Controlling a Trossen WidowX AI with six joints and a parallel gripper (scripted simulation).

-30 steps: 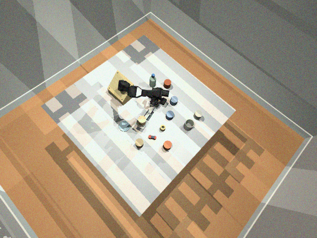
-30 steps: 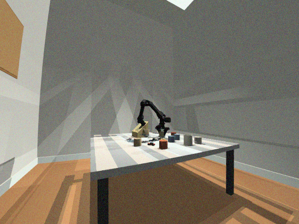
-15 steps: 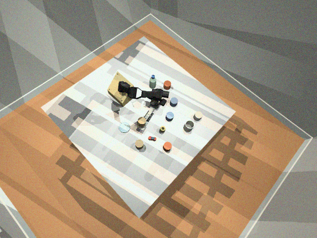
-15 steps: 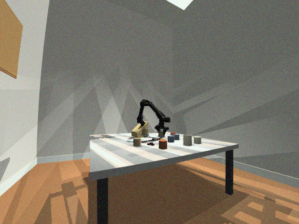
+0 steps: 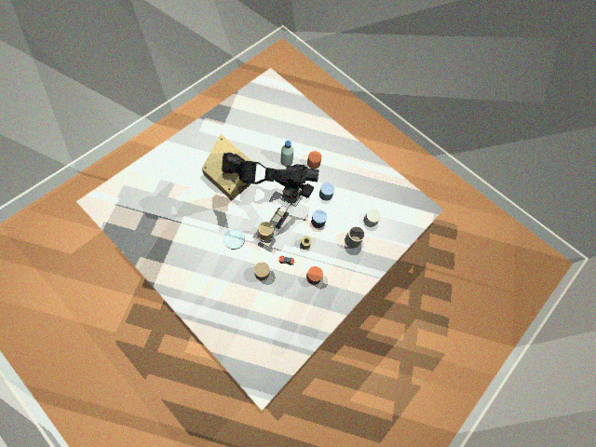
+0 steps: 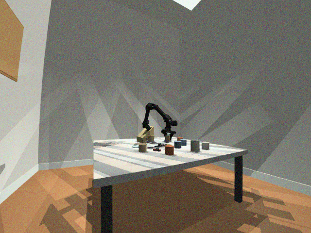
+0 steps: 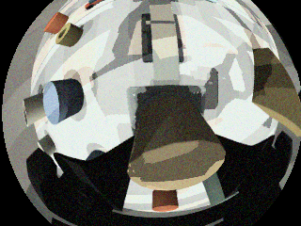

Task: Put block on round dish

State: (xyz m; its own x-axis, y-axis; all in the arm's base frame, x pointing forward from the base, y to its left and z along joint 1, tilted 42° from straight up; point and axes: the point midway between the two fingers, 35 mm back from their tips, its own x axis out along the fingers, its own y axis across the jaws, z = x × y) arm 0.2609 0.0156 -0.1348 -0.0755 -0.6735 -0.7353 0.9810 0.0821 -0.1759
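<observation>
Now: the dark grey block 10 mm below my gripper tip. The rest, counted from my gripper tip: balance beam 30 mm ahead, 130 mm to the right, 20 mm below; red toy car 190 mm ahead, 280 mm to the right, 50 mm below; bottle 160 mm behind, 150 mm to the left, 50 mm above.
</observation>
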